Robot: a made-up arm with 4 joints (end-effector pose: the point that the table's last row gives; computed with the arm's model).
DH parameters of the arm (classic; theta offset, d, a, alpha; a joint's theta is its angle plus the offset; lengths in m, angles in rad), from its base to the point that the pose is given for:
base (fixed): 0 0.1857 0 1.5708
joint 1: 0 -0.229 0.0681 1.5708
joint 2: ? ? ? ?
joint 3: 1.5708 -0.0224 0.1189 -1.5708
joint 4: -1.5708 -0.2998 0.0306 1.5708
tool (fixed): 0 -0.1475 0 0
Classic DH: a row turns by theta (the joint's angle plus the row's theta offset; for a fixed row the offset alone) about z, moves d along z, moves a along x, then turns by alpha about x.
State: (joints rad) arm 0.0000 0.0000 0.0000 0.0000
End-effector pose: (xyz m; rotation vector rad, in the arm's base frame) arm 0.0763 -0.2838 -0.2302 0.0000 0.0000 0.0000
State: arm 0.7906 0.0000 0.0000 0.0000
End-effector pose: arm 0.3493 -0.2838 -0.0526 0.0000 -0.7906 0.0000
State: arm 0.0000 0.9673 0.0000 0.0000
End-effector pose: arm -0.3495 -0.0688 -0.2302 0.0000 0.0000 -0.9673
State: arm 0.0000 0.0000 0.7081 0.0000
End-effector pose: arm 0.0763 -0.0385 -0.3611 0.7081 0.0000 0.0000
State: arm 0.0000 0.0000 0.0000 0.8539
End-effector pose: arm -0.0454 -0.2838 -0.2027 0.0000 0.8539 0.0000
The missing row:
joint 2: 1.5708 0.1495 0.213 1.5708
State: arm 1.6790 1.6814 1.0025 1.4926
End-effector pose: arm 0.5022 0.4214 0.0887 1.5358 -0.9731 0.7820
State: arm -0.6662 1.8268 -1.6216 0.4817
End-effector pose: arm -0.1837 0.4073 0.5378 -1.5034 2.1740 -1.5369
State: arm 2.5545 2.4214 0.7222 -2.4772
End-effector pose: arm 0.4033 0.5369 0.3204 -0.3893 -0.1844 2.1408
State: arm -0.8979 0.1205 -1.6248 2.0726
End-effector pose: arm 0.0395 -0.0205 0.3831 -1.8055 2.1401 -1.3568
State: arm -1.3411 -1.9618 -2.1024 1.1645
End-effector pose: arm 0.2857 0.1849 -0.1005 -0.9638 0.0798 0.9833
